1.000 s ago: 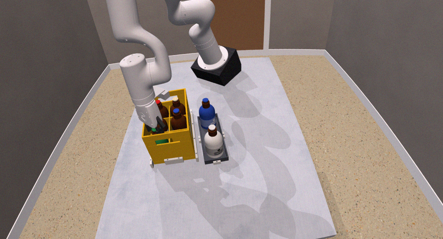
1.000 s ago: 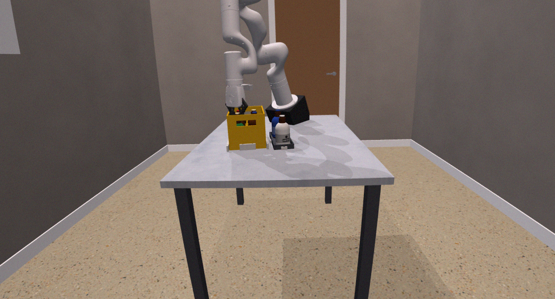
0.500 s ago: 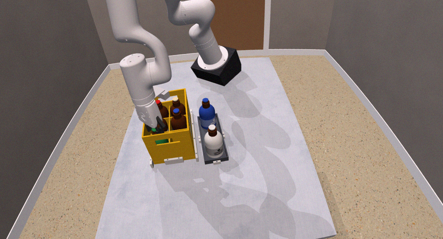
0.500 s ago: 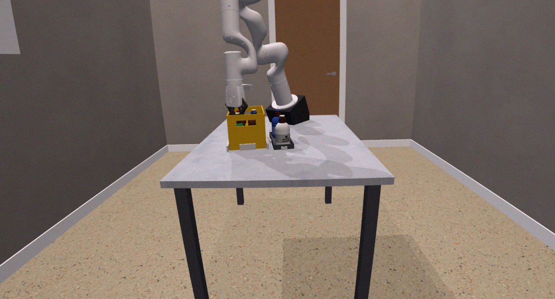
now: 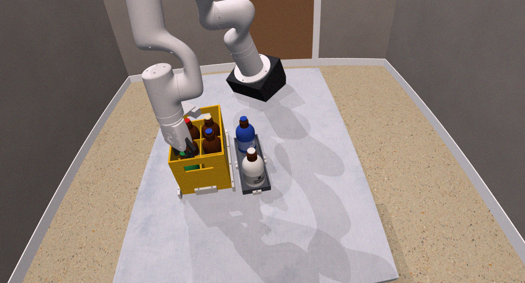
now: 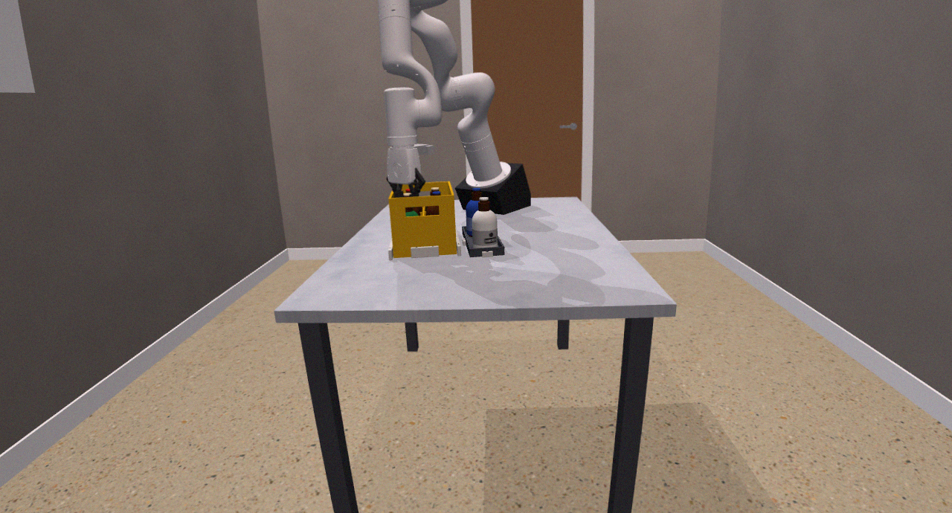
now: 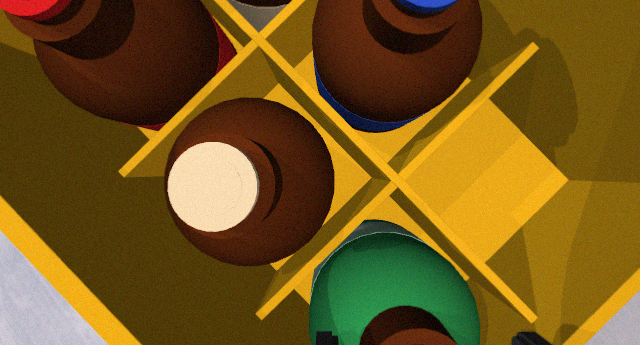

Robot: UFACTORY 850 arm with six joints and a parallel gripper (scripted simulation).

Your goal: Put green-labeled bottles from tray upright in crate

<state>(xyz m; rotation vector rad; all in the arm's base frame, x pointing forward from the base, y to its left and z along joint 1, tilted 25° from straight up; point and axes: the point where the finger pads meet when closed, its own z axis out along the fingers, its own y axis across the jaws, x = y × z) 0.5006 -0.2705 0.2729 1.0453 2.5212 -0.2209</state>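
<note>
The green-labeled bottle lies 7 cm below my hand. From my hand the other things lie so: white-labeled bottle: 22 cm to the left, 8 cm below, 5 cm ahead; then blue-labeled bottle: 23 cm to the left, 12 cm behind, 8 cm below; then yellow crate: 9 cm behind, 8 cm below, 5 cm to the left.
</note>
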